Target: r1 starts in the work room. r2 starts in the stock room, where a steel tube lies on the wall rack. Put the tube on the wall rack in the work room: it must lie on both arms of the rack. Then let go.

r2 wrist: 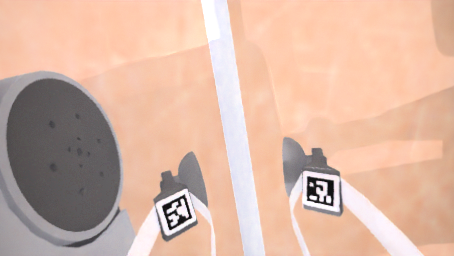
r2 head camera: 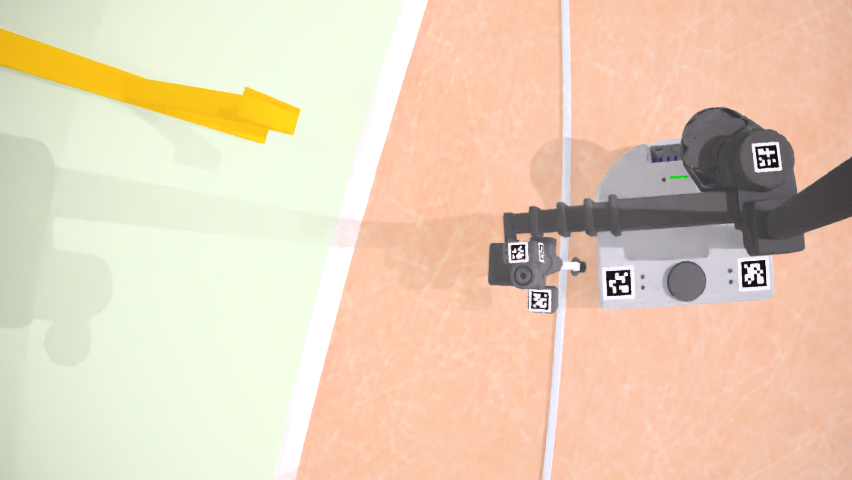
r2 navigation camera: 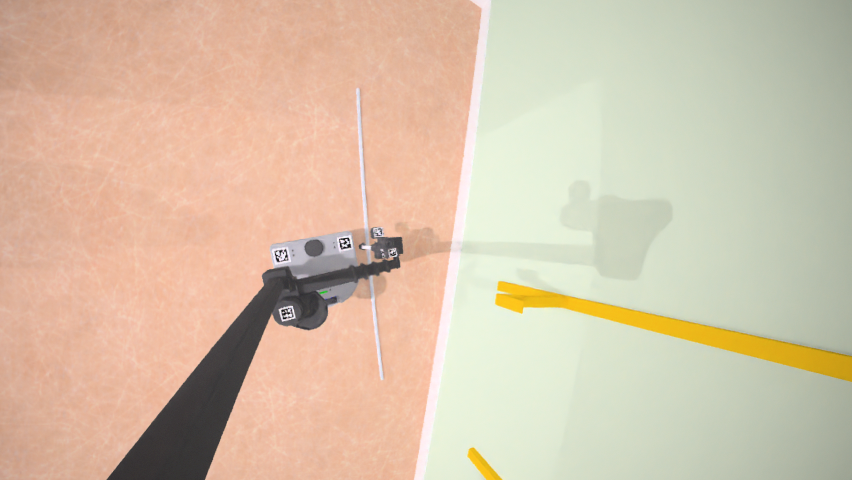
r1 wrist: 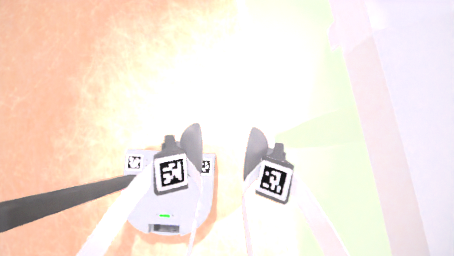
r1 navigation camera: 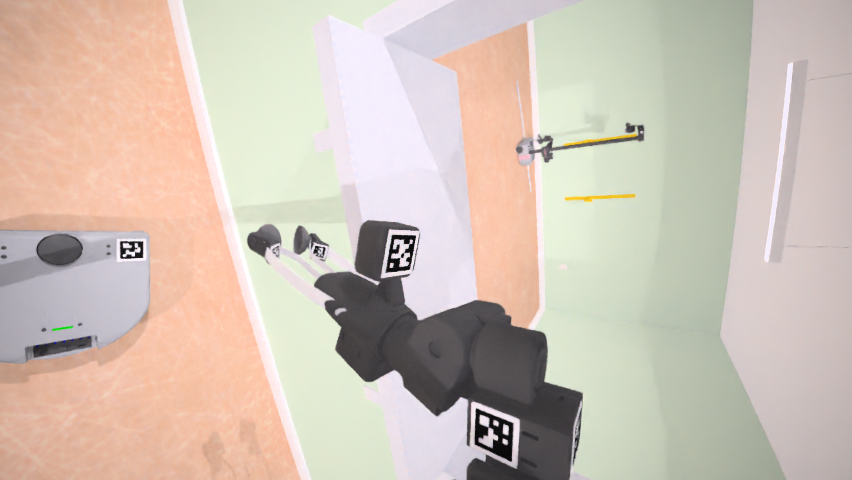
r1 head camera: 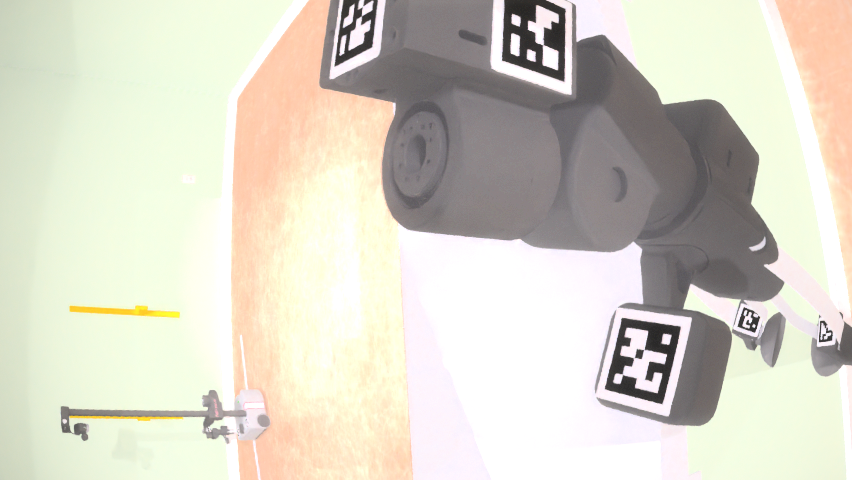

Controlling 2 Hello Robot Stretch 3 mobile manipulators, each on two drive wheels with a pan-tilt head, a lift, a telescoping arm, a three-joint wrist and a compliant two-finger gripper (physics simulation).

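Note:
The steel tube is a long thin pale rod. It lies on the stock room floor between r2's base and the wall, passing under r2's arm. r2's gripper is open above it; in the r2 wrist view the tube runs between the spread fingertips, touching neither. r1's gripper is open and empty, near the work room side of the wall opening. A yellow rack arm stands on the stock room wall. The work room rack does not show.
A pale deep-framed wall opening lies between the rooms. A second yellow rack arm shows at the lower edge. r1's base stands on the work room floor. r2's base is close beside the tube.

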